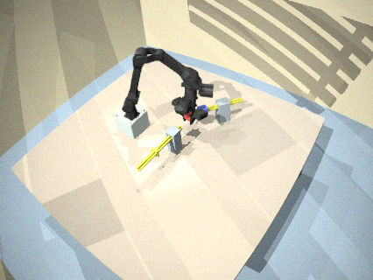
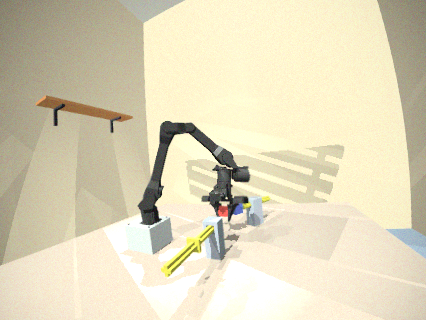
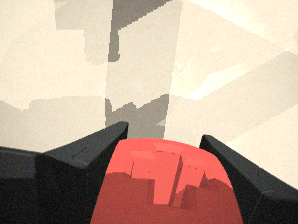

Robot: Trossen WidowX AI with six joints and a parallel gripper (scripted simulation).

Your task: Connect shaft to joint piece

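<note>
My gripper tip is now 4 cm below the red joint piece and 2 cm to the right of it.
</note>
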